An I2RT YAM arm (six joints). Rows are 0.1 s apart.
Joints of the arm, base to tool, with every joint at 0 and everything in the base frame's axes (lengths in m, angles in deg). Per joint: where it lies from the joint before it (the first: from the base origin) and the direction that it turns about. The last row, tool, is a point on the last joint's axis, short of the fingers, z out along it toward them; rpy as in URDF.
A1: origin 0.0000 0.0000 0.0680 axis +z
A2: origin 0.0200 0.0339 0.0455 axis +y
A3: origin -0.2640 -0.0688 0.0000 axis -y
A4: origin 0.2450 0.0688 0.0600 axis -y
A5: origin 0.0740 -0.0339 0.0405 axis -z
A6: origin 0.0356 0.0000 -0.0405 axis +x
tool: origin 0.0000 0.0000 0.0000 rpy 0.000 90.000 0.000
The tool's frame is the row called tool.
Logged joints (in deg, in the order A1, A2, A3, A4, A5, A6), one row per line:
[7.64 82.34 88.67 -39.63 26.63 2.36]
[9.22 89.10 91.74 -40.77 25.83 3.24]
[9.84 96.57 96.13 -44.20 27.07 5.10]
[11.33 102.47 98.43 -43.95 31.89 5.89]
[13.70 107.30 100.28 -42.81 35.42 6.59]
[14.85 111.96 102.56 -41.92 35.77 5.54]
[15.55 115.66 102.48 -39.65 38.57 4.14]
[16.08 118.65 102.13 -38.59 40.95 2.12]
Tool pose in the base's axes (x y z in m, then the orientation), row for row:
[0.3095 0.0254 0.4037 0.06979 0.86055 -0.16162 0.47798]
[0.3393 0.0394 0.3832 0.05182 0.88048 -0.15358 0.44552]
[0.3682 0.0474 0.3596 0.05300 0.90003 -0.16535 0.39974]
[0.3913 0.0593 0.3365 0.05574 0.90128 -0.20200 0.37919]
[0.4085 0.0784 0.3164 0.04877 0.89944 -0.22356 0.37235]
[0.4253 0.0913 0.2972 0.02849 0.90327 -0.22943 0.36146]
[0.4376 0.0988 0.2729 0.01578 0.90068 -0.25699 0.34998]
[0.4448 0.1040 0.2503 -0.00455 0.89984 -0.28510 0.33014]
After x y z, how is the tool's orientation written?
As a quaternion, x y z w.
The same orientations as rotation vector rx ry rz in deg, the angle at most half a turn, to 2 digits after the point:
[9.76 120.40 -22.61]
[7.36 124.99 -21.80]
[7.68 130.47 -23.97]
[8.16 131.91 -29.57]
[7.16 132.07 -32.83]
[4.21 133.32 -33.86]
[2.34 133.67 -38.14]
[-0.68 134.84 -42.72]

